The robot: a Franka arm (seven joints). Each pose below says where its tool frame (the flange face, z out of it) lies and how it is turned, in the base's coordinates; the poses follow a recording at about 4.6 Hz.
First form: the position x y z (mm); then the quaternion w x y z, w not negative.
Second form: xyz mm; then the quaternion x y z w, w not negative. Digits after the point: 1 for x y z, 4 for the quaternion.
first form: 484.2 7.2 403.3 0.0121 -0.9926 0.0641 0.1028
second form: 484.2 7.2 403.3 -0.9926 0.0641 0.1028 0.0121
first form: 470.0 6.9 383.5 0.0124 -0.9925 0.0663 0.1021
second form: 470.0 6.9 383.5 -0.9925 0.0663 0.1021 0.0124
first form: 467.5 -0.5 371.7 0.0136 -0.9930 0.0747 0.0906
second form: 467.5 -0.5 371.7 -0.9930 0.0747 0.0906 0.0136
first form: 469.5 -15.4 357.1 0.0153 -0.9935 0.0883 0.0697
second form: 469.5 -15.4 357.1 -0.9935 0.0883 0.0697 0.0153
